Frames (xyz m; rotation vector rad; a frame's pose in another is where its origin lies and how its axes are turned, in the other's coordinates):
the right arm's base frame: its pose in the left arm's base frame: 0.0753 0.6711 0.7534 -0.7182 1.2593 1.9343
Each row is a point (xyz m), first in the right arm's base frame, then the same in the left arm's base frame.
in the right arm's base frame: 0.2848 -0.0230 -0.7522
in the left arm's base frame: -0.0225 0.0548 0.2454
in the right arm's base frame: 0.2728 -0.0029 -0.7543
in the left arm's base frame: -0.0313 0.0442 0.2644
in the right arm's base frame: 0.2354 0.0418 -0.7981
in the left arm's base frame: -0.0418 -0.0183 0.3005
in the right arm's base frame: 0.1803 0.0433 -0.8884
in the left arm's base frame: -0.0039 -0.1166 0.3097
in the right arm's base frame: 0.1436 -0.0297 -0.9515
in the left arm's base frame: 0.0809 -0.1645 0.2754
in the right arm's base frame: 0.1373 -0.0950 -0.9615
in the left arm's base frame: 0.1376 -0.1575 0.2417
